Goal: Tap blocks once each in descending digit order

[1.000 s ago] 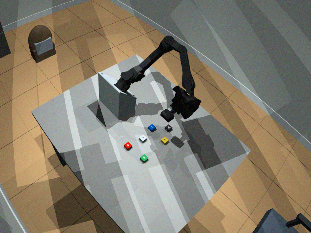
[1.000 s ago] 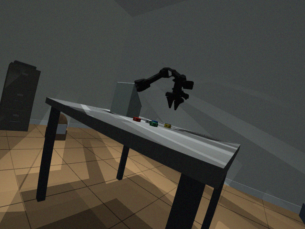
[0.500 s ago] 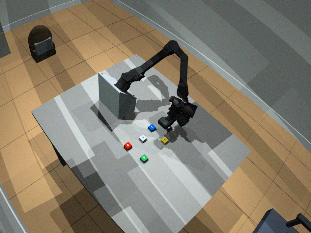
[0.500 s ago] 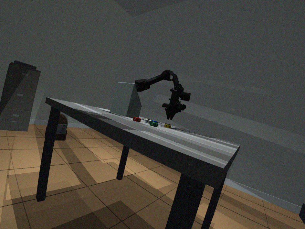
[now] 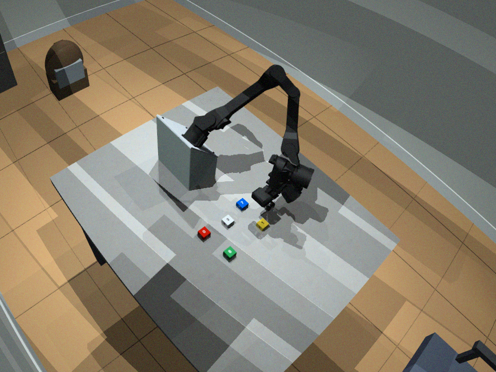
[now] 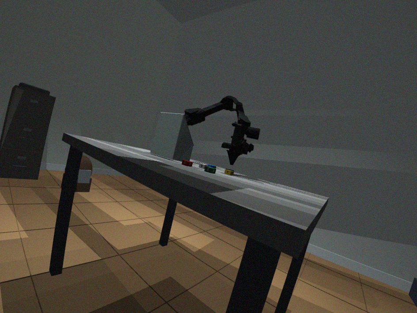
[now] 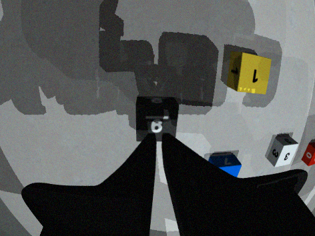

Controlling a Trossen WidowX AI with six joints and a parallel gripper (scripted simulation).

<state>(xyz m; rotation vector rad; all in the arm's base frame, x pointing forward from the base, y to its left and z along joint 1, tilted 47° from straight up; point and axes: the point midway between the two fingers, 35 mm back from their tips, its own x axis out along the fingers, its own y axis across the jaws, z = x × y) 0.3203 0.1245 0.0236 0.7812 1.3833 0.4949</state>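
My gripper tip is 30 mm above the black block. Also, from my gripper tip: white block (160 mm to the right, 70 mm behind, 30 mm below); blue block (80 mm behind, 70 mm to the right, 30 mm below); yellow block (90 mm to the right, 30 mm below, 30 mm ahead).
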